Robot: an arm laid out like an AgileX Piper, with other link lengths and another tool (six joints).
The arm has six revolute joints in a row. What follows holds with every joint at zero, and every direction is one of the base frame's.
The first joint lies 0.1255 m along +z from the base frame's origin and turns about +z.
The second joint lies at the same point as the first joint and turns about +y.
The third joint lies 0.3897 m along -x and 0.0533 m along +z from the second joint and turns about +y.
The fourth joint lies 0.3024 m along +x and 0.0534 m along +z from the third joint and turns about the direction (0.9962, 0, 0.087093).
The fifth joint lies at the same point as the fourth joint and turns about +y.
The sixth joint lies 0.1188 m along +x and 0.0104 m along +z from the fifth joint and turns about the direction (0.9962, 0, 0.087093).
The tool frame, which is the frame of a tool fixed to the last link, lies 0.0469 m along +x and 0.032 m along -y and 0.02 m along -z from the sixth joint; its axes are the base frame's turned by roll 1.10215, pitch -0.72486 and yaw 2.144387 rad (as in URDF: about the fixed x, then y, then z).
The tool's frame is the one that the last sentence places.
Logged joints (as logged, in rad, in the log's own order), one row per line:
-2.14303, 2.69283, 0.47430, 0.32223, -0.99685, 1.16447
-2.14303, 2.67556, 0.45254, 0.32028, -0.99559, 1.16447
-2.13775, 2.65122, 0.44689, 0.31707, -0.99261, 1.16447
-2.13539, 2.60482, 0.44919, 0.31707, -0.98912, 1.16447
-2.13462, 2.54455, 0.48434, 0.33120, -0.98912, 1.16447
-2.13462, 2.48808, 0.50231, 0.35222, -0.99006, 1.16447
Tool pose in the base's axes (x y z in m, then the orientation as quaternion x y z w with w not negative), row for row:
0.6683, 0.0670, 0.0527, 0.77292, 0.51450, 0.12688, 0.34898
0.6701, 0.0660, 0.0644, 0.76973, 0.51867, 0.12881, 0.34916
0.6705, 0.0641, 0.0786, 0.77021, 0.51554, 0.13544, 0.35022
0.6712, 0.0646, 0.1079, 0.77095, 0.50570, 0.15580, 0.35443
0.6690, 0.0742, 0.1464, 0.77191, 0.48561, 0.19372, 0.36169
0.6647, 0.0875, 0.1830, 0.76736, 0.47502, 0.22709, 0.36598
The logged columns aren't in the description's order. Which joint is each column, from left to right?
Columns, left to right: joint 3, joint 2, joint 6, joint 1, joint 4, joint 5.
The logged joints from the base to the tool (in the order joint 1, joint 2, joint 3, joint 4, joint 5, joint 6), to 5 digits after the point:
0.32223, 2.69283, -2.14303, -0.99685, 1.16447, 0.47430
0.32028, 2.67556, -2.14303, -0.99559, 1.16447, 0.45254
0.31707, 2.65122, -2.13775, -0.99261, 1.16447, 0.44689
0.31707, 2.60482, -2.13539, -0.98912, 1.16447, 0.44919
0.33120, 2.54455, -2.13462, -0.98912, 1.16447, 0.48434
0.35222, 2.48808, -2.13462, -0.99006, 1.16447, 0.50231

